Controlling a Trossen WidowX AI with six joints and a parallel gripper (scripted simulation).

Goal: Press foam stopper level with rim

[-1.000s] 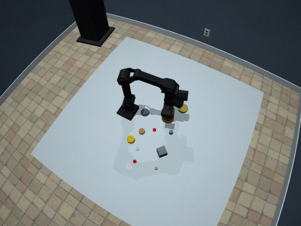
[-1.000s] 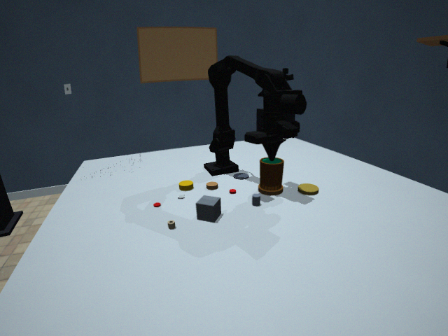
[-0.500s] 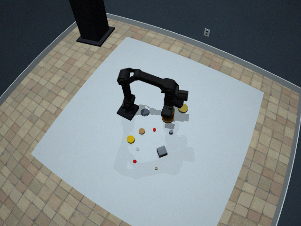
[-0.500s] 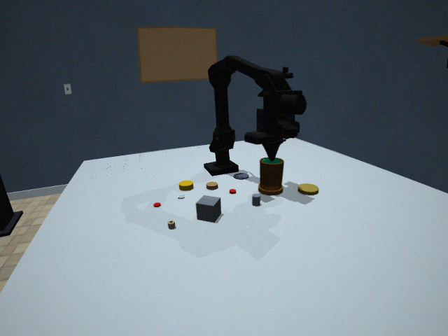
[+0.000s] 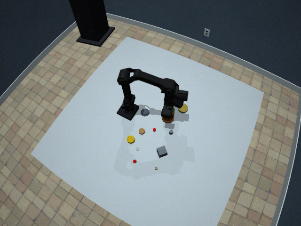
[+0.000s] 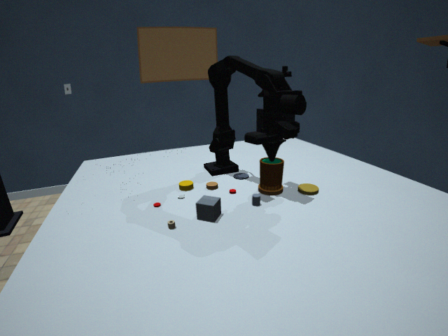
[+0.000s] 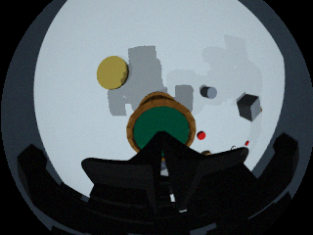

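Now: the green foam stopper 50 mm below my hand. Also, from my hand: small grey cylinder: 60 mm ahead, 100 mm to the right, 120 mm below; then red button: 50 mm behind, 120 mm to the right, 130 mm below; then olive disc: 70 mm ahead, 100 mm to the left, 130 mm below.
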